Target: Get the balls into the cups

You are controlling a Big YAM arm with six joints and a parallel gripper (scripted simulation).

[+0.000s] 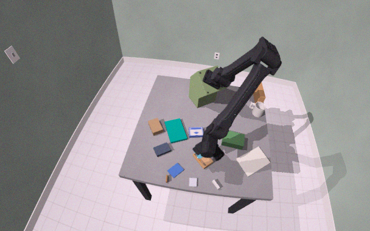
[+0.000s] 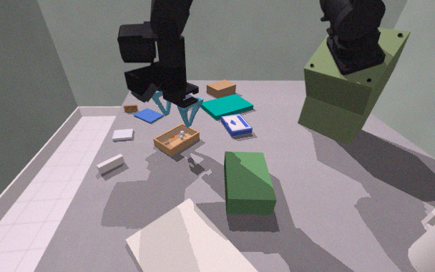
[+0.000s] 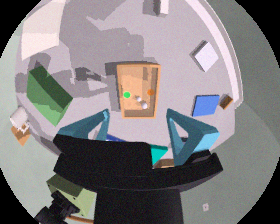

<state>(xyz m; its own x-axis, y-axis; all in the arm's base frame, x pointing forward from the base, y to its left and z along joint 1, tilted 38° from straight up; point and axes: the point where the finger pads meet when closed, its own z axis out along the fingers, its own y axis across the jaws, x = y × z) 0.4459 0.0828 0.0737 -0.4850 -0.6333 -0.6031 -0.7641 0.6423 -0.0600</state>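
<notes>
Right now my hand is 70 mm above the wooden puzzle. From my hand the other things lie so: teal slab (230 mm to the right, 120 mm behind, 70 mm below); green block (190 mm behind, 140 mm to the left, 50 mm below); blue tile (130 mm ahead, 120 mm to the right, 70 mm below).
</notes>
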